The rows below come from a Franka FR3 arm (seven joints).
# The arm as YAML. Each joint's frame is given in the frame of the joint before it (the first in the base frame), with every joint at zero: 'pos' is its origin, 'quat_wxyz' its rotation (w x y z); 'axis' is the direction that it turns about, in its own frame. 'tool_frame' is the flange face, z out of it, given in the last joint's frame.
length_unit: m
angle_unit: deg
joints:
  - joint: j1
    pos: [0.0, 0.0, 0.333]
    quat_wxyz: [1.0, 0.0, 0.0, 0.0]
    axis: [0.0, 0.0, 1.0]
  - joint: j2
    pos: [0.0, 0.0, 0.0]
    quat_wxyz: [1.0, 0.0, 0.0, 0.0]
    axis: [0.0, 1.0, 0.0]
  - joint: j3
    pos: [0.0, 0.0, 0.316]
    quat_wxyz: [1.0, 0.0, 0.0, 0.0]
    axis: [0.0, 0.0, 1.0]
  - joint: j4
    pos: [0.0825, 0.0, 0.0]
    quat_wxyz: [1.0, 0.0, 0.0, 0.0]
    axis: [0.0, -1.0, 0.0]
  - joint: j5
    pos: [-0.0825, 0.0, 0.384]
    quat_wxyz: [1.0, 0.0, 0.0, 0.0]
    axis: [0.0, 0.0, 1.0]
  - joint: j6
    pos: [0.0, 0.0, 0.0]
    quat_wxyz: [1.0, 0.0, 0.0, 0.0]
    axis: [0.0, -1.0, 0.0]
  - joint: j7
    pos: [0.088, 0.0, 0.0]
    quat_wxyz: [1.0, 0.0, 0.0, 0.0]
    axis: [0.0, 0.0, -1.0]
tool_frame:
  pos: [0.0, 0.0, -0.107]
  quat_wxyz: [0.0, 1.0, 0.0, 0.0]
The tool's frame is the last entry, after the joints.
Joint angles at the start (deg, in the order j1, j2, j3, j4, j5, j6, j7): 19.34, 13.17, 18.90, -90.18, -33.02, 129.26, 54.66
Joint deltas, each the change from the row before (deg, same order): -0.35, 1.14, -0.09, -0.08, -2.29, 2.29, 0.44; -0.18, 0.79, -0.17, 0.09, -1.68, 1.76, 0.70; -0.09, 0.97, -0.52, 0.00, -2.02, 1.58, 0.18; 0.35, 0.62, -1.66, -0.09, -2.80, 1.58, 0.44; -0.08, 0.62, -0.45, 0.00, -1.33, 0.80, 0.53; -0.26, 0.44, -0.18, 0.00, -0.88, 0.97, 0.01; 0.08, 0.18, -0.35, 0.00, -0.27, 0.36, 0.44; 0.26, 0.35, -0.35, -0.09, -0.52, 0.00, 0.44; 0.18, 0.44, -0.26, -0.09, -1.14, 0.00, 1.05; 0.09, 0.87, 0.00, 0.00, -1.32, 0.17, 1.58
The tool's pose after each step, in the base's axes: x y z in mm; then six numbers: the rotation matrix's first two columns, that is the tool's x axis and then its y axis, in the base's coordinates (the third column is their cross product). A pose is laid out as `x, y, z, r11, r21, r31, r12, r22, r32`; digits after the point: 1 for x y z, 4 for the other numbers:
556.2, 384.7, 557.5, 0.7834, -0.0336, 0.6206, -0.0227, -0.9994, -0.0255
561.6, 384.8, 552.8, 0.7684, -0.0284, 0.6394, -0.0150, -0.9995, -0.0264
568.9, 382.7, 544.4, 0.7546, -0.0102, 0.6561, -0.0037, -0.9999, -0.0112
578.5, 374.7, 538.2, 0.7314, 0.0094, 0.6819, -0.0024, -0.9999, 0.0163
583.7, 371.8, 532.1, 0.7237, 0.0148, 0.6900, -0.0034, -0.9997, 0.0251
587.6, 369.6, 528.6, 0.7162, 0.0233, 0.6975, 0.0032, -0.9995, 0.0301
589.6, 368.1, 526.8, 0.7138, 0.0181, 0.7001, -0.0016, -0.9996, 0.0274
590.9, 368.0, 521.6, 0.7148, 0.0198, 0.6991, -0.0054, -0.9994, 0.0338
592.5, 368.0, 515.4, 0.7126, 0.0193, 0.7013, -0.0134, -0.9991, 0.0411
594.4, 370.1, 505.4, 0.7122, 0.0143, 0.7019, -0.0221, -0.9988, 0.0428

